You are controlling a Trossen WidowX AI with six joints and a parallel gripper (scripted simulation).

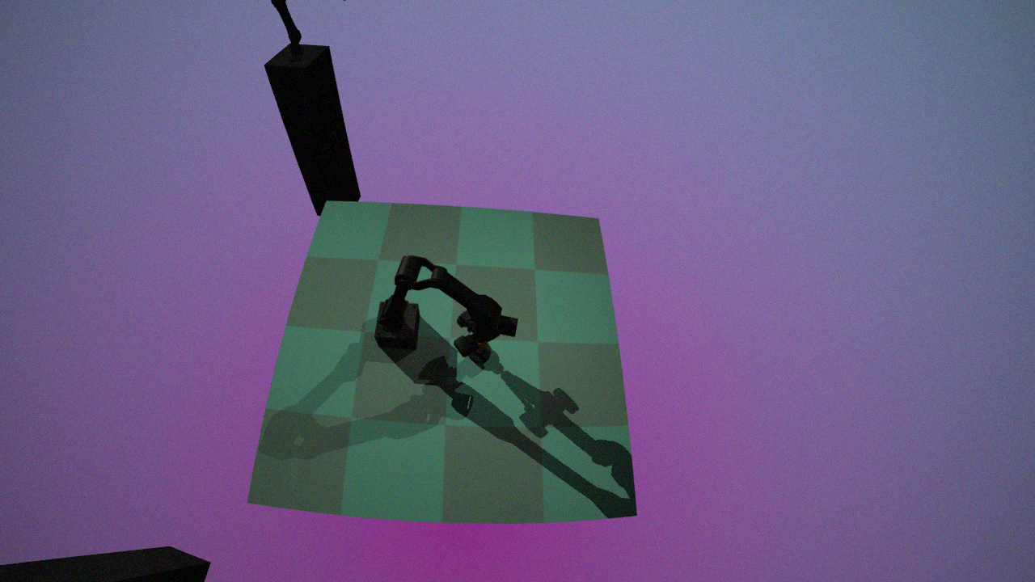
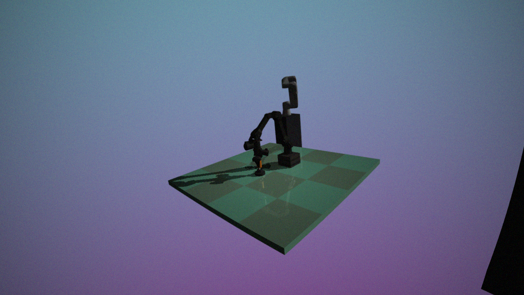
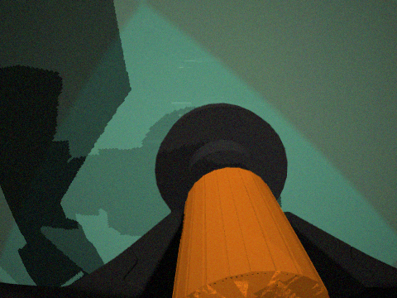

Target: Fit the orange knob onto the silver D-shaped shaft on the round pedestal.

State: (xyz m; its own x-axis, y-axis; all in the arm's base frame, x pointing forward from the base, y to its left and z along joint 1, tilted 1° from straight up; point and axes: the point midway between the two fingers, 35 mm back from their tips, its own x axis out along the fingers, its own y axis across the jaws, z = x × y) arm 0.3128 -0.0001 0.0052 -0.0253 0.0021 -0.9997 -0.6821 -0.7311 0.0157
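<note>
Now: gripper tip 40 mm above the round pedestal. Also, from my gripper tip: orange knob: 30 mm above.
</note>
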